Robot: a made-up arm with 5 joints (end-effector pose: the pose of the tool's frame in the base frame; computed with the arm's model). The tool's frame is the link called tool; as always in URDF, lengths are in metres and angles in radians. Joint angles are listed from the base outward.
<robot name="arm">
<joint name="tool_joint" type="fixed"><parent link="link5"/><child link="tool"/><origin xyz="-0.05 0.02 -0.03" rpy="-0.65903 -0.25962 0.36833"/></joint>
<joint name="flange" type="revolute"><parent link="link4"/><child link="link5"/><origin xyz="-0.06 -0.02 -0.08"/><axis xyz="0.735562 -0.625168 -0.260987"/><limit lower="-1.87" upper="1.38" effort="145" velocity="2.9"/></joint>
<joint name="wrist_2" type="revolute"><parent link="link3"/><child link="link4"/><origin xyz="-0.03 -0.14 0.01"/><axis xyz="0 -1 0"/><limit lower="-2.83" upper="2.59" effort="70" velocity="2.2"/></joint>
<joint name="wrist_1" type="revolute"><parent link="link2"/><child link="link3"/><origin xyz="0.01 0.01 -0.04"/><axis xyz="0.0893 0.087 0.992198"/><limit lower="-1.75" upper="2.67" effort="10" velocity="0.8"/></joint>
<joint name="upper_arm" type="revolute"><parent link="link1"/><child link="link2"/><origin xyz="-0.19 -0.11 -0.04"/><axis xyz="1 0 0"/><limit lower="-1.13" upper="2.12" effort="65" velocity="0.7"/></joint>
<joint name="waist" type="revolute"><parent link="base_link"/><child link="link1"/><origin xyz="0.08 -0.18 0.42"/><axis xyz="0 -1 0"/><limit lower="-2.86" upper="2.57" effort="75" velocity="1.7"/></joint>
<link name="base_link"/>
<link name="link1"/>
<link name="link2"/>
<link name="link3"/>
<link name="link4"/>
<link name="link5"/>
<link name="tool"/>
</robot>
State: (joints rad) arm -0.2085 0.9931 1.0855 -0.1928 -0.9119
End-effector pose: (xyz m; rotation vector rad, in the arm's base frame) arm -0.0926 -0.3203 0.1777 -0.2332 -0.8306 1.4906
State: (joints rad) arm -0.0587 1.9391 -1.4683 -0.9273 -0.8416
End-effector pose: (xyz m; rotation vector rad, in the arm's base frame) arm -0.2745 -0.3407 0.5617 1.7592 0.9181 0.8278
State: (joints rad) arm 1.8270 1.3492 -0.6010 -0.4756 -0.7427
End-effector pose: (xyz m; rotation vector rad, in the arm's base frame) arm 0.2608 -0.2384 0.0355 -0.2060 -1.3555 0.9737
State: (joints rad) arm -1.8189 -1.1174 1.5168 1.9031 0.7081
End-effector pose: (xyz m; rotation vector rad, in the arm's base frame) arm -0.0775 -0.3313 0.5284 1.1694 0.2860 -0.2114
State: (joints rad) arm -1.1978 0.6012 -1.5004 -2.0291 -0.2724
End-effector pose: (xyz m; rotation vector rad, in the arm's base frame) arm 0.0533 -0.2709 0.7694 1.5031 2.1882 -0.8678
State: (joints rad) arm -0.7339 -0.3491 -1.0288 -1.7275 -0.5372
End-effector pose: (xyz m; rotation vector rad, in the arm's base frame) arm -0.1726 -0.2247 0.6980 0.1794 2.0408 -0.0041
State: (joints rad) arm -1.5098 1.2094 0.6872 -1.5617 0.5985
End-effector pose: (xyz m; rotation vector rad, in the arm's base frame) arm -0.1170 -0.4063 0.6167 1.3632 1.4822 0.4122
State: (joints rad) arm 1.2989 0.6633 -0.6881 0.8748 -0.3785
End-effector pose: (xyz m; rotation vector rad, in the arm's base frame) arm 0.2375 -0.2588 0.0721 -0.1954 -1.5920 -1.0173
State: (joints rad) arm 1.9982 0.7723 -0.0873 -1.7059 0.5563
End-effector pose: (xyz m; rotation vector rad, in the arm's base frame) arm 0.2599 -0.4150 0.1507 -0.1063 -1.0092 0.6923
